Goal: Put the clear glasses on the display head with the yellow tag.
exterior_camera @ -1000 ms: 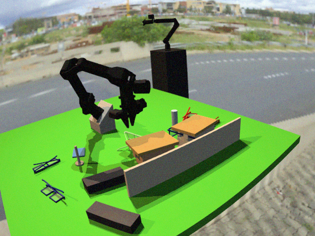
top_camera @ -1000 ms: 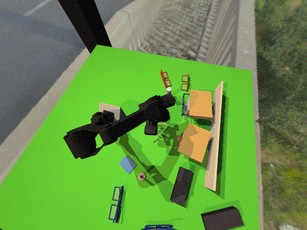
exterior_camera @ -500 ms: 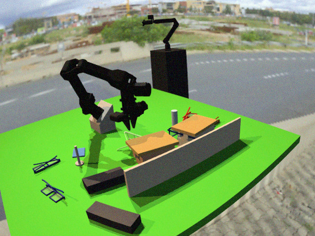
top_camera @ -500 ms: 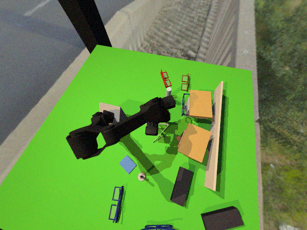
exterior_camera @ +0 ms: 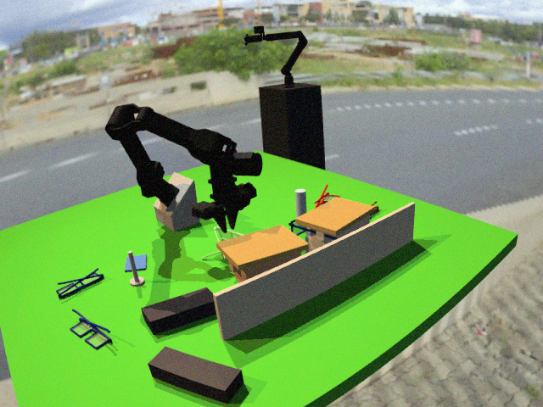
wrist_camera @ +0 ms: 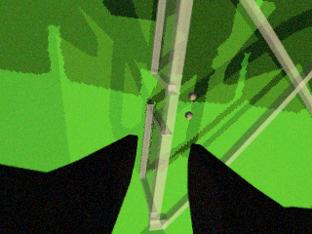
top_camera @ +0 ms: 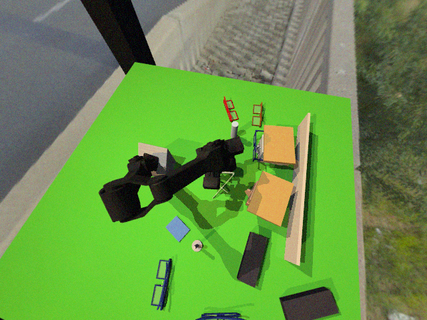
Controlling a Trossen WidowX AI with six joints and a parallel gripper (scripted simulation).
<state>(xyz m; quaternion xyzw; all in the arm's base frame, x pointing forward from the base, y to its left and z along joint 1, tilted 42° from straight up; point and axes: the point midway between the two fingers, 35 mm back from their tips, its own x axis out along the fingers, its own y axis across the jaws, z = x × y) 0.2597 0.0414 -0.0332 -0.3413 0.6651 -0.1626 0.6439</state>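
My gripper tip is 29 cm to the left of the post, 3 cm short of it and 2 cm above it. From my gripper tip the other things lie so: blue tile: 26 cm to the right, 7 cm behind, 4 cm below; brown display head: 21 cm ahead, 5 cm to the right, 2 cm above; beige wall: 34 cm ahead, 7 cm to the left, 1 cm above.
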